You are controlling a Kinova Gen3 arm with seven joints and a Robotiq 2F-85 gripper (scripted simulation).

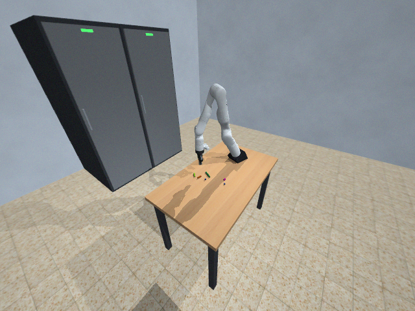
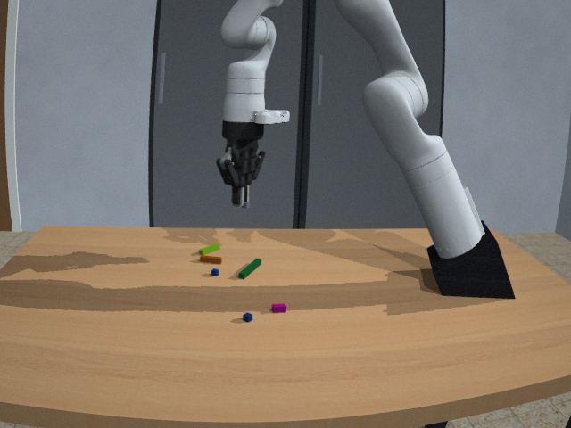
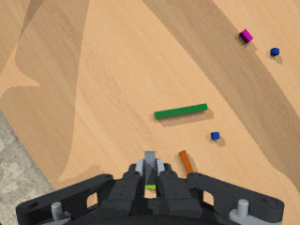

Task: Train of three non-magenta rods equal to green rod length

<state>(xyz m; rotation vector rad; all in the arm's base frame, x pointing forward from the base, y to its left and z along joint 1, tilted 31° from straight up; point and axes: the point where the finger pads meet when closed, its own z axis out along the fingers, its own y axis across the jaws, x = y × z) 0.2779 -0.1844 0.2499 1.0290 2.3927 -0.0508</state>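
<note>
The magenta rod is 230 mm to the left of my hand, 110 mm below it and 10 mm ahead of it. The rest, counted from my hand: grey rod 20 mm below; orange rod 110 mm below, 60 mm ahead, 20 mm to the left; lime rod 110 mm below, 50 mm ahead, 40 mm to the right.
</note>
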